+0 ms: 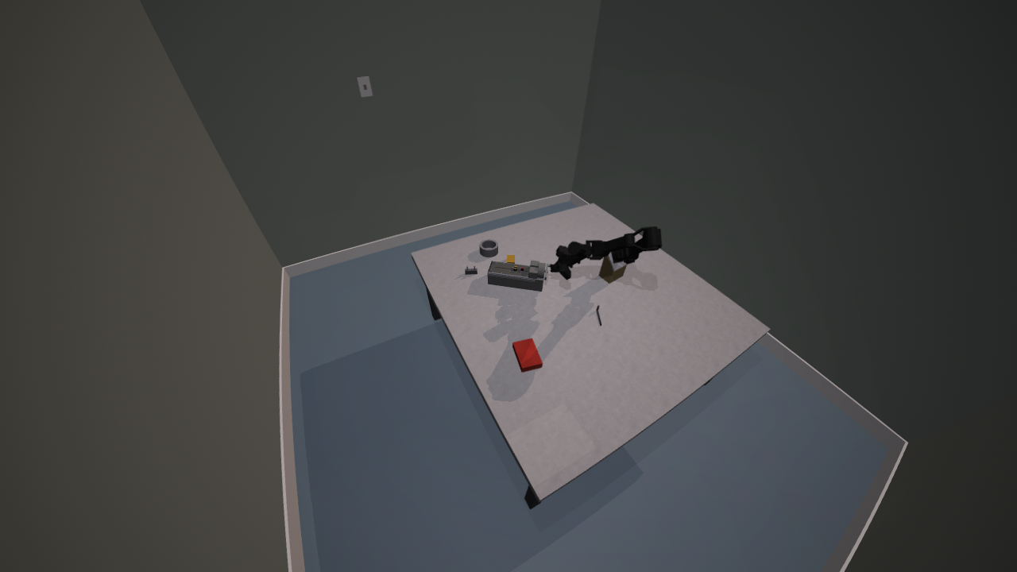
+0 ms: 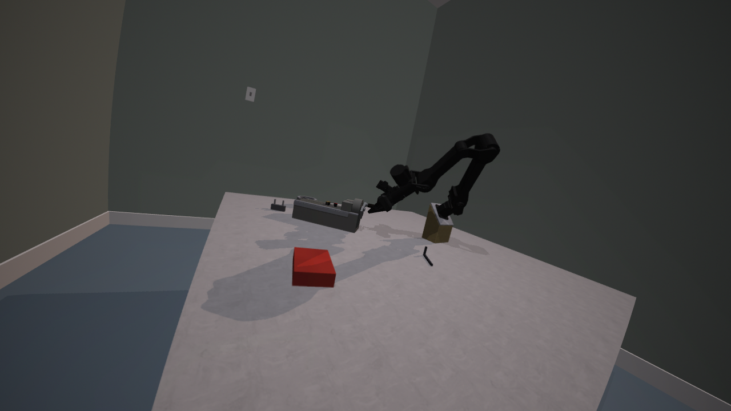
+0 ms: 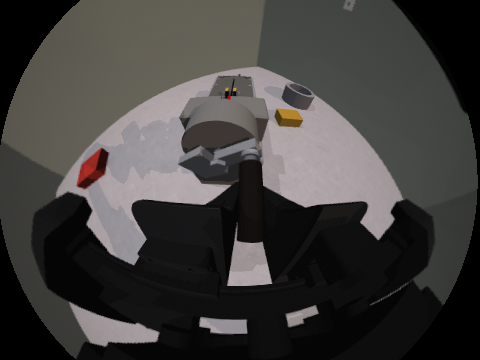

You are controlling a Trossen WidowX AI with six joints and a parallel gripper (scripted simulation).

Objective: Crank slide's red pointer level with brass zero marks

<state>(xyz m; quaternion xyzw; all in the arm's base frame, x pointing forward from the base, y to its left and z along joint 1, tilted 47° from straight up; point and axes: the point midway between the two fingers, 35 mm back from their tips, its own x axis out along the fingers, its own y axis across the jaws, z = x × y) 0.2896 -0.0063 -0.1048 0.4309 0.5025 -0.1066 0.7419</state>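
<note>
Now: gripper tip 120 mm short of the red pointer and 60 mm to the left of it. From my gripper tip the other things lie so: black crank handle 10 mm behind, 10 mm to the left, 30 mm above; then yellow block 100 mm ahead, 220 mm to the right, 70 mm below; then black bent key 90 mm behind, 270 mm to the left, 70 mm below.
</note>
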